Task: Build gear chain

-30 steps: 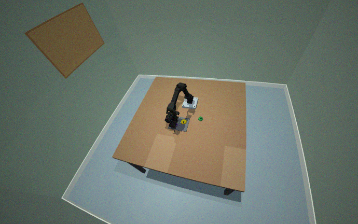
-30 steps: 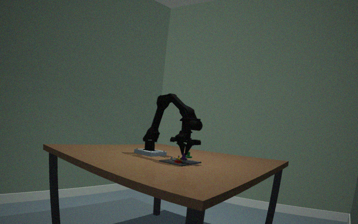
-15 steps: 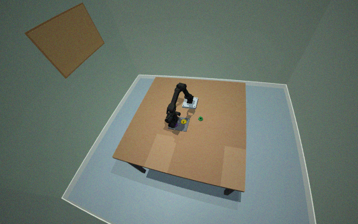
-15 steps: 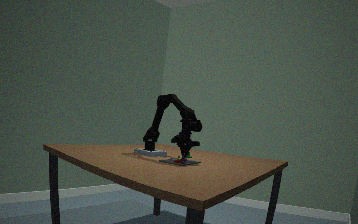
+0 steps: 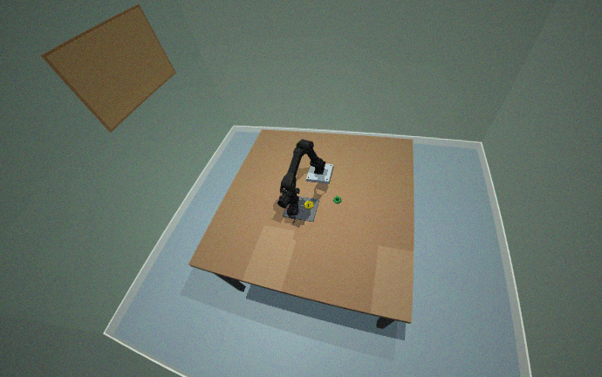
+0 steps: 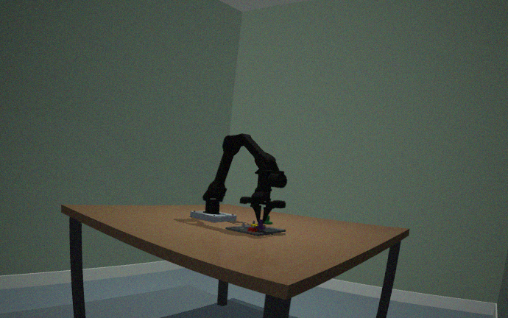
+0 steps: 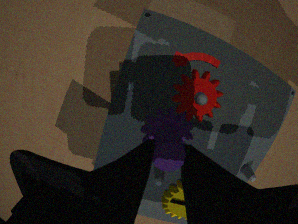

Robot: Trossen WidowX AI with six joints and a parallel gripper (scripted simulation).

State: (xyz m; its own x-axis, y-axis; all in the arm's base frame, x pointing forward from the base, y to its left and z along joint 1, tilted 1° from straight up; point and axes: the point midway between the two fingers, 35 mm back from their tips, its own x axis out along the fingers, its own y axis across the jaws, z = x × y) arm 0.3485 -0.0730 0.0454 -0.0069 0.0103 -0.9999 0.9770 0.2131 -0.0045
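Now: the purple gear 1 cm below my gripper tip. From my gripper tip the other things lie so: green gear (24 cm to the left, 13 cm behind, 3 cm below); then yellow gear (7 cm to the left, 6 cm behind, 3 cm below); then red gear (4 cm to the right, 3 cm below, 1 cm behind).
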